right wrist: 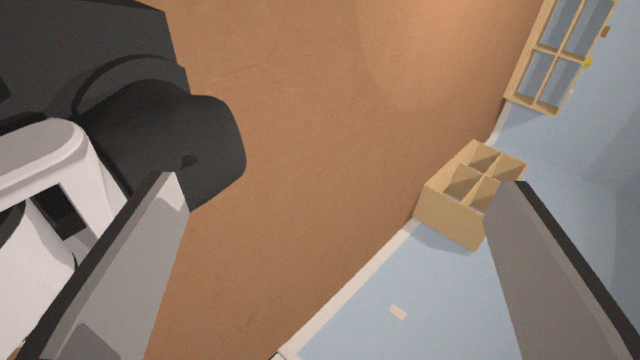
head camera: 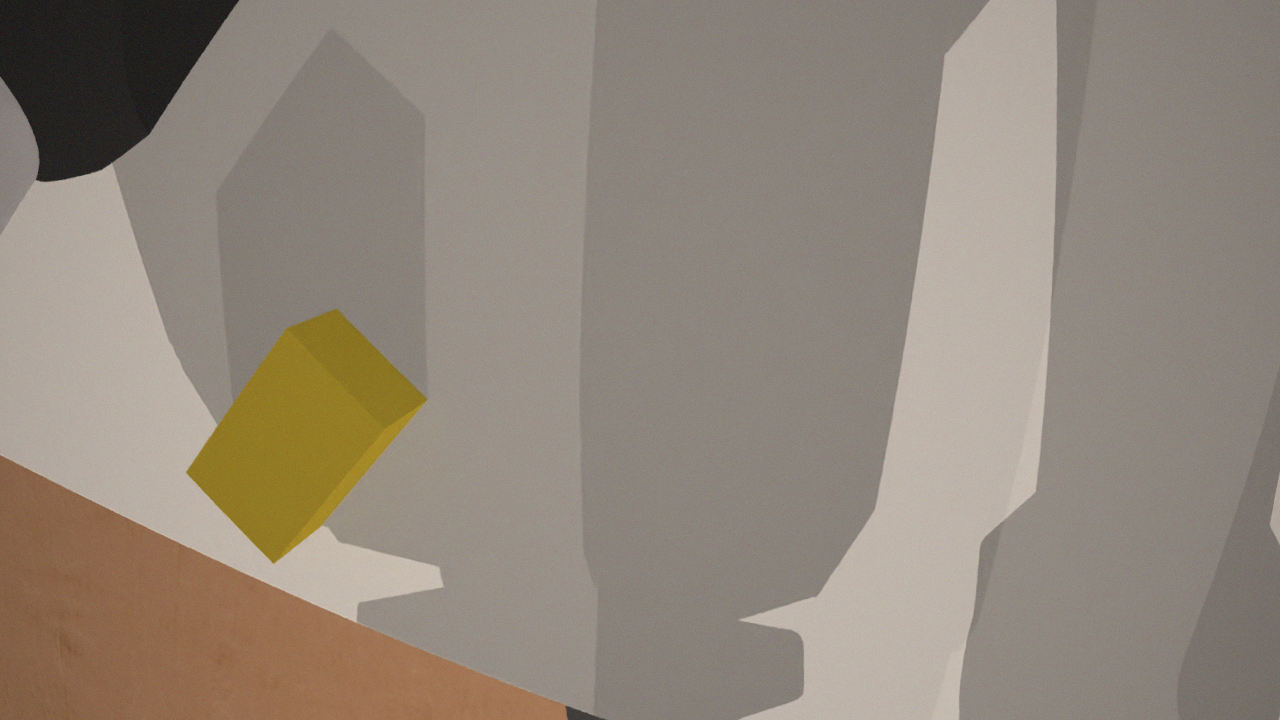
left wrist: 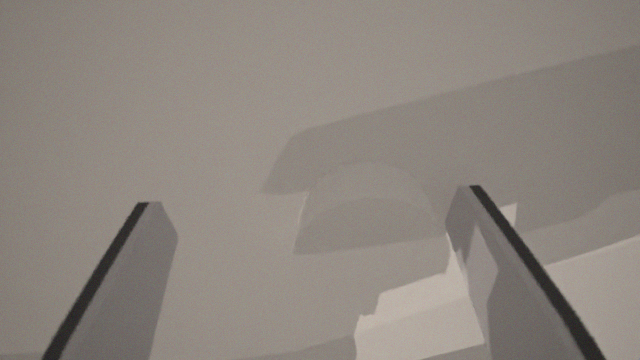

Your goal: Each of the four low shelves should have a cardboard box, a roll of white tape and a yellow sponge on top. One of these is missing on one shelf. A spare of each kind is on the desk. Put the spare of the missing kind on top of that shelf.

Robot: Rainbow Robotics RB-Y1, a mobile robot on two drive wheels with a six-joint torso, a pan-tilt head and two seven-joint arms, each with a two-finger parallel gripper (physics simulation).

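Places are measured from the robot's base along level axes (x left, y back, z up), in centimetres.
Where they show: left gripper, fingertip midpoint: (left wrist: 311, 212); right gripper, fingertip midpoint: (right wrist: 336, 197).
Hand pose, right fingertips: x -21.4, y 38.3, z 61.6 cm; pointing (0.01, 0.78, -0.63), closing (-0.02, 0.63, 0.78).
Things, the pixels of their top centre, and the offset from my right fingertips. "spot": a spot on its surface instead. Level surfaces: height alone.
- yellow sponge, top centre: (head camera: 278, 452) dx +45.3, dy -59.8, dz +15.1 cm
- desk, surface height: dz +10.6 cm
- shadowed desk top, surface height: dz +10.6 cm
- white tape, top centre: (left wrist: 370, 264) dx +40.3, dy -108.6, dz +13.0 cm
- white robot part, surface spot: (right wrist: 45, 150) spot: dx +11.6, dy -4.8, dz -30.8 cm
- Wood floor, surface height: dz -61.4 cm
In the head view a yellow sponge (head camera: 286, 438) lies at the lower left, on the desk (head camera: 975, 268) near its edge. My left gripper (left wrist: 311, 212) is open, with nothing between its fingers. It faces the shadowed desk top (left wrist: 150, 100). A faint round shape, apparently the roll of white tape (left wrist: 370, 220), shows beyond and between the fingertips, nearer the right one in the picture. My right gripper (right wrist: 336, 197) is open and empty, away from the desk. Two wooden low shelves (right wrist: 447, 217) (right wrist: 527, 57) show at the right in the right wrist view. The spare cardboard box does not show.
A small yellow sponge (right wrist: 588, 62), a brown box (right wrist: 605, 31) and a tiny white thing (right wrist: 571, 91) are at the farther shelf. The black base (right wrist: 75, 35) and a white robot part (right wrist: 45, 150) are left. Wood floor (right wrist: 310, 150) meets a blue wall (right wrist: 440, 300).
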